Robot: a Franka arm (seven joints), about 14 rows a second.
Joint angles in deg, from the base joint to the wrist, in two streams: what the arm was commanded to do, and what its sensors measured. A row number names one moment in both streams.
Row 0, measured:
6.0, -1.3, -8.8, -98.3, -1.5, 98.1, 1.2
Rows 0 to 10, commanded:
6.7, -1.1, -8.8, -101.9, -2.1, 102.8, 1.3
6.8, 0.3, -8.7, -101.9, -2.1, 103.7, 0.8
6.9, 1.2, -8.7, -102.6, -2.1, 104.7, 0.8
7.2, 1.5, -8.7, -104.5, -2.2, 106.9, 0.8
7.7, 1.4, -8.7, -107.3, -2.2, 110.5, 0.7
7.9, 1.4, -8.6, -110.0, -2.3, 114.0, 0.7
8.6, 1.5, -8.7, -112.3, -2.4, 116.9, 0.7
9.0, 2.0, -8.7, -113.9, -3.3, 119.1, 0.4
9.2, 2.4, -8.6, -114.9, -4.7, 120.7, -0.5
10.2, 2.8, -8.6, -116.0, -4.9, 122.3, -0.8
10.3, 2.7, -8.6, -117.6, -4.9, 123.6, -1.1
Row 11, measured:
9.0, 3.5, -8.2, -114.2, -3.8, 120.2, -0.1
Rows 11 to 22, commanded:
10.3, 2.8, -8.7, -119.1, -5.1, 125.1, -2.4
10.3, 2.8, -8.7, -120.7, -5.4, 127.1, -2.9
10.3, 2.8, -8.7, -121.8, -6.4, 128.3, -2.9
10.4, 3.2, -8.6, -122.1, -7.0, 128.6, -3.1
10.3, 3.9, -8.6, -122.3, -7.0, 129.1, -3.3
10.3, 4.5, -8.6, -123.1, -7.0, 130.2, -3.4
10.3, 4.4, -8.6, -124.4, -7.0, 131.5, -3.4
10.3, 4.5, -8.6, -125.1, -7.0, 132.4, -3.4
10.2, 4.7, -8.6, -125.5, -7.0, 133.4, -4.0
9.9, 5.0, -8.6, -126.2, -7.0, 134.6, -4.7
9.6, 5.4, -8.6, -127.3, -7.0, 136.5, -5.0
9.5, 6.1, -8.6, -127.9, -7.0, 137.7, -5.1
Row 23, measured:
9.7, 5.6, -8.4, -125.7, -6.1, 134.1, -4.2
